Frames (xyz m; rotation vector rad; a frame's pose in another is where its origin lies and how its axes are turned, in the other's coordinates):
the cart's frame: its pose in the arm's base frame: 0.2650 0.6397 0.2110 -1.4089 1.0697 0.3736
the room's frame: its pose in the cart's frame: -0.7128 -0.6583 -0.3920 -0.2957 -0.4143 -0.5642
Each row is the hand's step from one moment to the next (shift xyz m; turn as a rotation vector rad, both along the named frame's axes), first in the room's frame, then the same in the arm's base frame.
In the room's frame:
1: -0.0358 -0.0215 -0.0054 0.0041 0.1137 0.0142
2: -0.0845 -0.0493 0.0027 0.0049 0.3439 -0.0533
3: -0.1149 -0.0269 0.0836 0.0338 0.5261 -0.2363
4: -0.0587 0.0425 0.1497 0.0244 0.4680 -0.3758
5: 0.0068 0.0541 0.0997 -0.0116 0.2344 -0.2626
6: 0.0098 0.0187 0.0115 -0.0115 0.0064 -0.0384
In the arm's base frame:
1: -0.0238 -0.0026 0.0346 -0.0419 -0.0079 -0.1064
2: -0.0586 0.0087 0.0779 -0.1224 -0.1185 -0.3035
3: -0.1043 0.0824 0.0569 -0.1455 -0.3319 -0.4500
4: -0.0874 0.1361 -0.0388 -0.1155 -0.4578 -0.3714
5: -0.0262 0.0876 -0.0675 -0.0711 -0.3032 -0.1645
6: 0.0004 0.0081 -0.0226 -0.0086 -0.0394 0.0050

